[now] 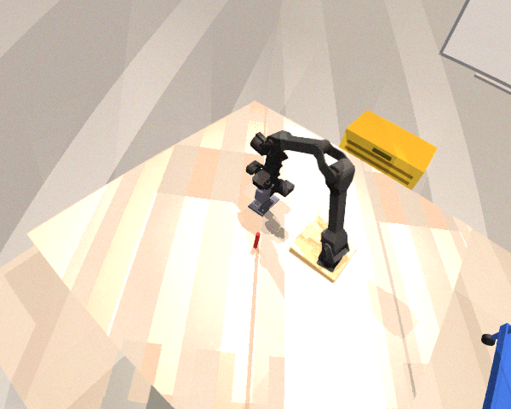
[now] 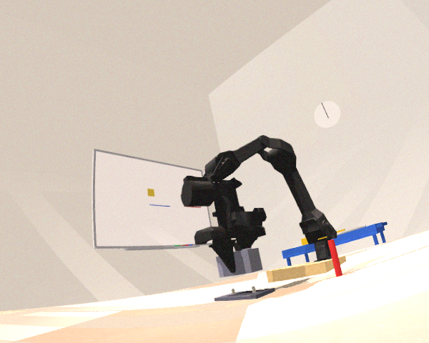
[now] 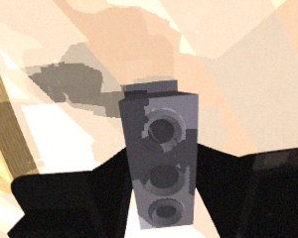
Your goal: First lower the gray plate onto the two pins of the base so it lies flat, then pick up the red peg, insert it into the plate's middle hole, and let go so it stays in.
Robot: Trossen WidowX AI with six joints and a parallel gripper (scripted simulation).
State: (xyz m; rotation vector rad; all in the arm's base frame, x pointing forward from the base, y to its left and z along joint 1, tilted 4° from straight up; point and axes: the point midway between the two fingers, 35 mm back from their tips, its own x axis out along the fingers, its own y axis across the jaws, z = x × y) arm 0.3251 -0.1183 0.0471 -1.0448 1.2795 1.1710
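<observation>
My gripper tip is now 5 cm above the dark base. Round my gripper tip: gray plate: 3 cm above; then red peg: 7 cm behind, 20 cm to the left, 2 cm below.
</observation>
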